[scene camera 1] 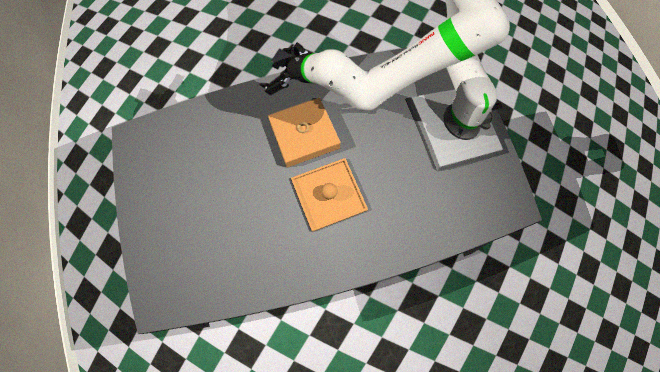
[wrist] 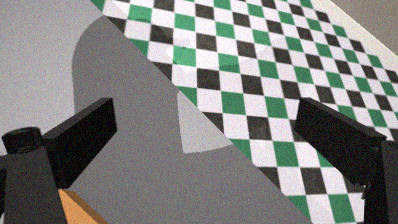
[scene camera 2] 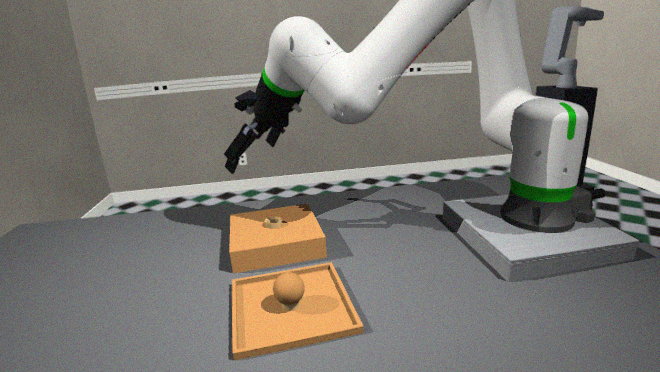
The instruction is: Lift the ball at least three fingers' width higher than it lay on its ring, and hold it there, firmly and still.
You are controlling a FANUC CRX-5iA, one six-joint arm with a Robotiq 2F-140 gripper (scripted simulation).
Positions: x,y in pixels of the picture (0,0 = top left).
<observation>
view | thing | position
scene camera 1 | tray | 320,212
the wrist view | my gripper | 206,114
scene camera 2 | my gripper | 250,155
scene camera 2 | tan ball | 288,288
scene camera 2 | tray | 258,318
</observation>
